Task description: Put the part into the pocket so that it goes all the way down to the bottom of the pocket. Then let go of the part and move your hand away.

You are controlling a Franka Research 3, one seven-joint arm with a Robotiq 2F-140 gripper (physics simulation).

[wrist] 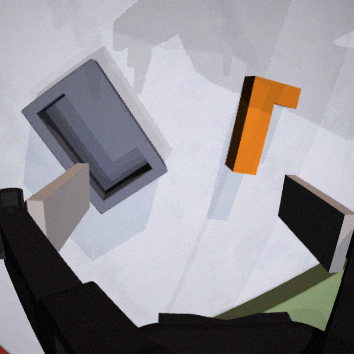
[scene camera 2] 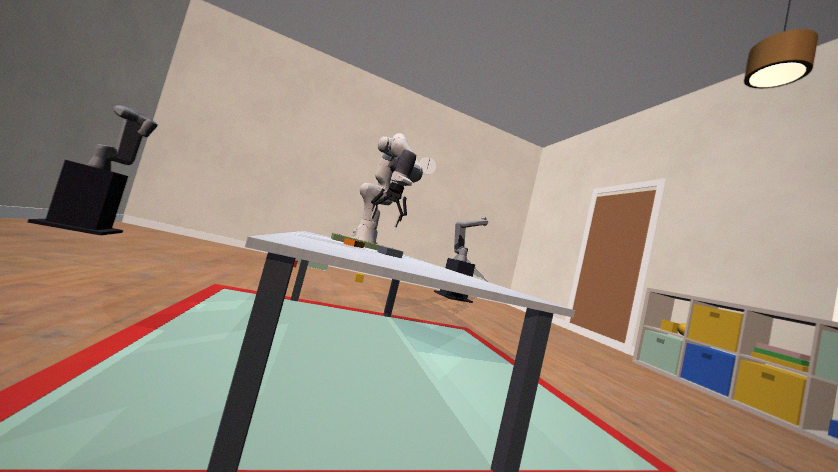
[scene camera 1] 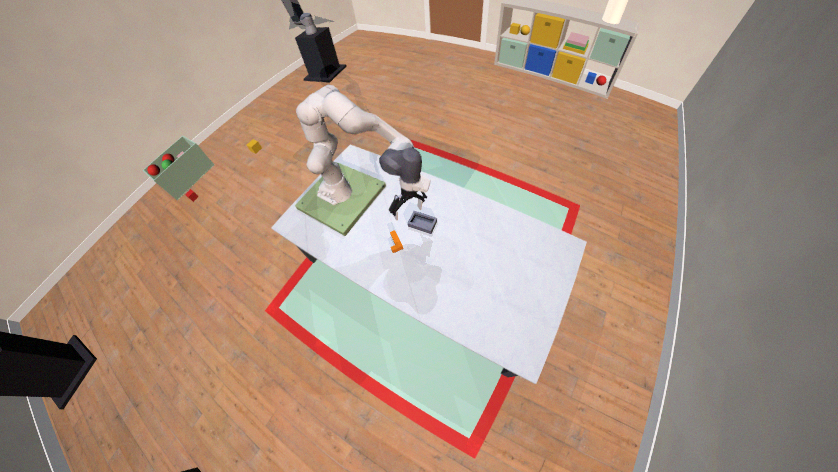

Note:
The gripper (wrist: pixel 187 190) is open and holds nothing. Also in view: an orange L-shaped part (wrist: pixel 258 94). Also in view: a dark grey pocket block (wrist: pixel 81 118).

